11 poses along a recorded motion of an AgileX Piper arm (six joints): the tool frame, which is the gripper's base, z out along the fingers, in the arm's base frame.
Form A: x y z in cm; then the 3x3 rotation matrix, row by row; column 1 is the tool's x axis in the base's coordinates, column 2 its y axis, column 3 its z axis. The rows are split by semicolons.
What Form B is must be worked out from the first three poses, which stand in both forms.
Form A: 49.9, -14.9, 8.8; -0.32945, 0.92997, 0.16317; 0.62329, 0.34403, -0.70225; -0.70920, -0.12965, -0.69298
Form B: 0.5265, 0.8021, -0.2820, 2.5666, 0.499, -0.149, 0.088
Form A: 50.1, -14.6, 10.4; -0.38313, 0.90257, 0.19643; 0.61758, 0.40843, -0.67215; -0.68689, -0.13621, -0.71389
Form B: 0.5000, 0.8242, -0.2659, 2.5760, 0.501, -0.146, 0.104
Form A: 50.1, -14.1, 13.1; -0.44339, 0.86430, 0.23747; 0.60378, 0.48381, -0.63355; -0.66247, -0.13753, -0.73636
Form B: 0.4679, 0.8489, -0.2458, 2.5829, 0.501, -0.141, 0.131
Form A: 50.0, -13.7, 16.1; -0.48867, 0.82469, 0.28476; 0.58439, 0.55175, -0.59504; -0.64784, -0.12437, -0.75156
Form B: 0.4391, 0.8700, -0.2242, 2.5759, 0.500, -0.137, 0.161
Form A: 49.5, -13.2, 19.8; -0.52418, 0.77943, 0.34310; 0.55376, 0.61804, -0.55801; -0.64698, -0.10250, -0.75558
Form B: 0.4093, 0.8896, -0.2028, 2.5514, 0.495, -0.132, 0.198
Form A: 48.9, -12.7, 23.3; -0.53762, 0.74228, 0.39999; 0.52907, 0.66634, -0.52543; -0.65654, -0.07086, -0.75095
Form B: 0.3886, 0.9032, -0.1823, 2.5169, 0.489, -0.127, 0.233
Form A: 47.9, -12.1, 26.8; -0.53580, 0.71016, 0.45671; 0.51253, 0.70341, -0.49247; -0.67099, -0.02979, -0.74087
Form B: 0.3747, 0.9132, -0.1600, 2.4761, 0.479, -0.121, 0.268
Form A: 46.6, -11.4, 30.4; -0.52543, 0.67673, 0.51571; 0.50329, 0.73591, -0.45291; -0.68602, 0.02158, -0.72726
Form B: 0.3640, 0.9219, -0.1330, 2.4316, 0.466, -0.114, 0.304
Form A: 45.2, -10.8, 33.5; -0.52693, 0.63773, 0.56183; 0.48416, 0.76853, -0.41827; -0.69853, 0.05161, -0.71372
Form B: 0.3471, 0.9310, -0.1134, 2.3980, 0.452, -0.108, 0.335
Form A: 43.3, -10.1, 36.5; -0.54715, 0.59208, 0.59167; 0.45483, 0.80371, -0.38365; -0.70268, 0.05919, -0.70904
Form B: 0.3221, 0.9414, -0.0998, 2.3836, 0.433, -0.101, 0.365
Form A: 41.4, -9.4, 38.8; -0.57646, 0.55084, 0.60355; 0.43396, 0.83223, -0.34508; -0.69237, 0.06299, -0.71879
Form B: 0.2992, 0.9503, -0.0857, 2.3913, 0.414, -0.094, 0.388
